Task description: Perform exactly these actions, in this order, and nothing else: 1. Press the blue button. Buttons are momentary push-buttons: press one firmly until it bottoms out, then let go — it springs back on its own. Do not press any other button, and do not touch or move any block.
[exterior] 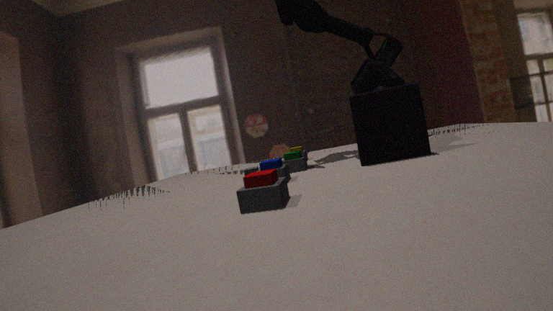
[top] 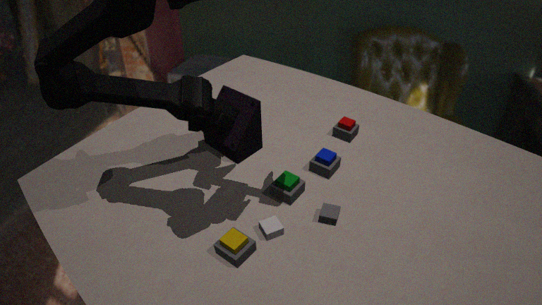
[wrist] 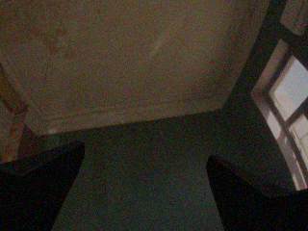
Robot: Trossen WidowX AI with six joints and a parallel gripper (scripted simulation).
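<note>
The blue button is 50 mm ahead of my gripper tip, 150 mm to the left of it and 540 mm below it. The rest, counted from my gripper tip: green button 40 mm ahead, 50 mm to the left, 540 mm below; then yellow button 80 mm ahead, 110 mm to the right, 540 mm below; then white block 90 mm ahead, 40 mm to the right, 560 mm below.
</note>
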